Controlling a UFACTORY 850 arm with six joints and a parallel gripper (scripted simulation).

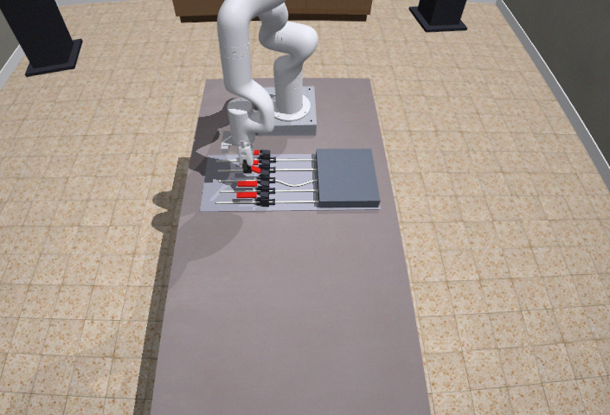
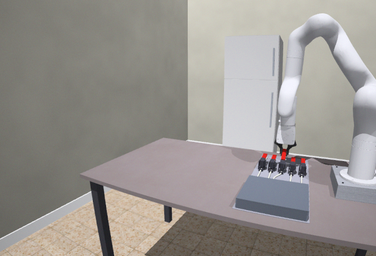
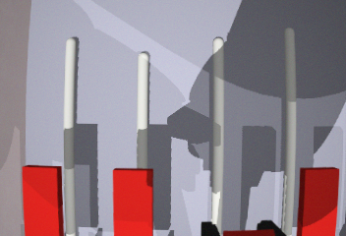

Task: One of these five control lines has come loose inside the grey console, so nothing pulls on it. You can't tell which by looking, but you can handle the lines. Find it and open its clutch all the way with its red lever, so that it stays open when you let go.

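The pale base plate is 10 mm behind my hand, 80 mm to the right of it and 90 mm below it.
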